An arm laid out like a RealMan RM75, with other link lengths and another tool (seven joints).
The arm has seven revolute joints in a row. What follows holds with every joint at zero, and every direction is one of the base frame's.
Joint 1 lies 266.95 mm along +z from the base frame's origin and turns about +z.
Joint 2 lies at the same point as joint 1 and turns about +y.
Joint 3 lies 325.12 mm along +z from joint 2 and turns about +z.
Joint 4 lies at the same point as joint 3 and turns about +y.
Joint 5 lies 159.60 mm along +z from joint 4 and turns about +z.
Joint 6 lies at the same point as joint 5 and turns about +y.
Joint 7 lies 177.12 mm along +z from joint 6 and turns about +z.
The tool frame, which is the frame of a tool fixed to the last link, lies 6.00 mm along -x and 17.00 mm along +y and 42.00 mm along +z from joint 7; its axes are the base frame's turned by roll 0.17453, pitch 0.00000 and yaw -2.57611 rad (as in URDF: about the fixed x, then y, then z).
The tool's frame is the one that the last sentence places.
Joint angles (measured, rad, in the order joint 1, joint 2, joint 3, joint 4, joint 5, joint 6, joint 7), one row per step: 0.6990, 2.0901, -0.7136, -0.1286, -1.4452, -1.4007, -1.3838; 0.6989, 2.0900, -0.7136, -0.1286, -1.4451, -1.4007, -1.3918; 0.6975, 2.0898, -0.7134, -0.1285, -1.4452, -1.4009, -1.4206; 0.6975, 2.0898, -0.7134, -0.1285, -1.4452, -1.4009, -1.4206; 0.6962, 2.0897, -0.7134, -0.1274, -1.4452, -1.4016, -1.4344; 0.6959, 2.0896, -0.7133, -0.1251, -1.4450, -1.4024, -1.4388; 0.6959, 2.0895, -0.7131, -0.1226, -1.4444, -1.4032, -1.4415; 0.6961, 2.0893, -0.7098, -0.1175, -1.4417, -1.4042, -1.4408; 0.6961, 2.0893, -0.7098, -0.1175, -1.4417, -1.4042, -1.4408
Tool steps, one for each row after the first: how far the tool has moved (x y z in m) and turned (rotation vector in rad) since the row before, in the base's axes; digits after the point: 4 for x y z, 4 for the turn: 0.0001, 0.0001, 0.0001, 0.0052, -0.0044, 0.0042; 0.0007, 0.0002, 0.0004, 0.0184, -0.0159, 0.0141; 0.0000, 0.0000, 0.0000, 0.0000, 0.0000, 0.0000; 0.0006, -0.0003, 0.0000, 0.0079, -0.0069, 0.0060; 0.0002, -0.0003, -0.0002, 0.0013, -0.0010, 0.0012; 0.0000, -0.0002, -0.0001, 0.0004, 0.0003, 0.0003; 0.0000, 0.0001, 0.0003, -0.0002, 0.0063, -0.0050; 0.0000, 0.0000, 0.0000, 0.0000, 0.0000, 0.0000
